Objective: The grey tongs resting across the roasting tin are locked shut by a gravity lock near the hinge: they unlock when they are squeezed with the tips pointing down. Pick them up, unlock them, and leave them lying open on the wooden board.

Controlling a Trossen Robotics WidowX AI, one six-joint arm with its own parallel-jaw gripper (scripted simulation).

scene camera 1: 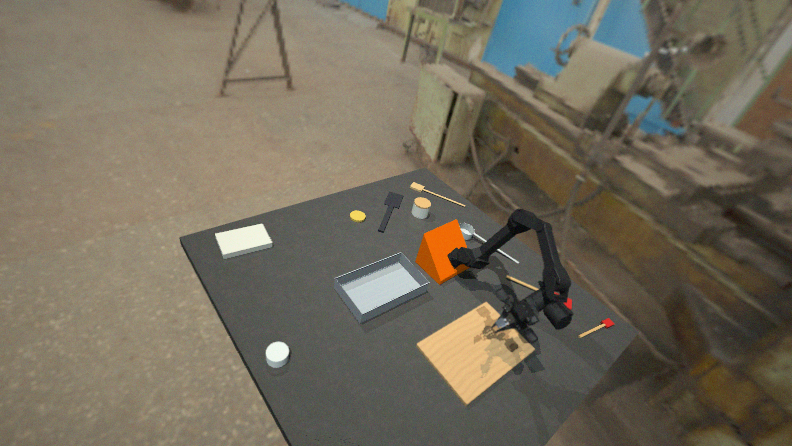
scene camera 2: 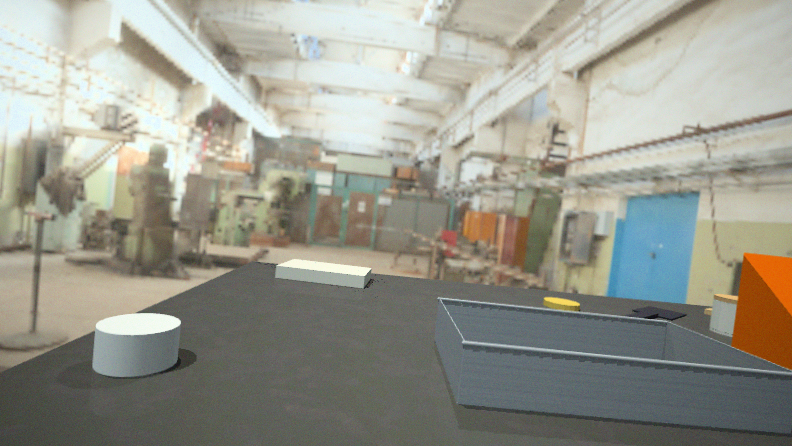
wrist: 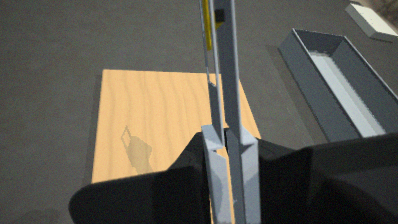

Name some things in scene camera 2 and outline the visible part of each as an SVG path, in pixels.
A jar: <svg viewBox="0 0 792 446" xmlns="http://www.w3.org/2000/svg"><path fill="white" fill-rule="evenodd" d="M715 294L709 329L713 332L732 337L738 296Z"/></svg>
A cream block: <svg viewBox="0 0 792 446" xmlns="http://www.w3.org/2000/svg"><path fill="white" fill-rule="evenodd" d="M275 278L364 288L371 279L372 268L293 259L276 265Z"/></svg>
